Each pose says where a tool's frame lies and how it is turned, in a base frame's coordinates. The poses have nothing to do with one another.
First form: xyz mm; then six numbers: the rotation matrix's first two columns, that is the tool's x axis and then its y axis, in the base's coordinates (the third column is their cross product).
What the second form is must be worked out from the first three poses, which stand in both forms.
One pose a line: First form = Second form
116, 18, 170, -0.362, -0.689, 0.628, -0.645, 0.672, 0.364 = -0.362, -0.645, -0.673, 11.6; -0.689, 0.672, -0.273, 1.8; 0.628, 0.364, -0.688, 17.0; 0, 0, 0, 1
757, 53, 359, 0.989, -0.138, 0.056, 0.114, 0.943, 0.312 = 0.989, 0.114, -0.096, 75.7; -0.138, 0.943, -0.302, 5.3; 0.056, 0.312, 0.948, 35.9; 0, 0, 0, 1
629, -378, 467, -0.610, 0.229, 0.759, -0.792, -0.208, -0.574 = -0.610, -0.792, 0.026, 62.9; 0.229, -0.208, -0.951, -37.8; 0.759, -0.574, 0.308, 46.7; 0, 0, 0, 1
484, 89, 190, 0.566, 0.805, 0.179, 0.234, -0.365, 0.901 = 0.566, 0.234, 0.791, 48.4; 0.805, -0.365, -0.468, 8.9; 0.179, 0.901, -0.395, 19.0; 0, 0, 0, 1
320, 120, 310, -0.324, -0.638, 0.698, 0.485, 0.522, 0.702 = -0.324, 0.485, -0.812, 32.0; -0.638, 0.522, 0.566, 12.0; 0.698, 0.702, 0.140, 31.0; 0, 0, 0, 1
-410, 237, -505, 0.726, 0.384, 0.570, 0.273, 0.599, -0.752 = 0.726, 0.273, -0.630, -41.0; 0.384, 0.599, 0.702, 23.7; 0.570, -0.752, 0.330, -50.5; 0, 0, 0, 1
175, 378, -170, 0.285, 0.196, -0.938, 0.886, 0.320, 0.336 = 0.285, 0.886, 0.366, 17.5; 0.196, 0.320, -0.927, 37.8; -0.938, 0.336, -0.082, -17.0; 0, 0, 0, 1
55, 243, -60, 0.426, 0.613, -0.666, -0.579, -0.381, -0.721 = 0.426, -0.579, -0.696, 5.5; 0.613, -0.381, 0.693, 24.3; -0.666, -0.721, 0.193, -6.0; 0, 0, 0, 1
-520, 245, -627, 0.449, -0.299, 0.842, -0.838, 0.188, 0.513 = 0.449, -0.838, -0.312, -52.0; -0.299, 0.188, -0.936, 24.5; 0.842, 0.513, -0.166, -62.7; 0, 0, 0, 1
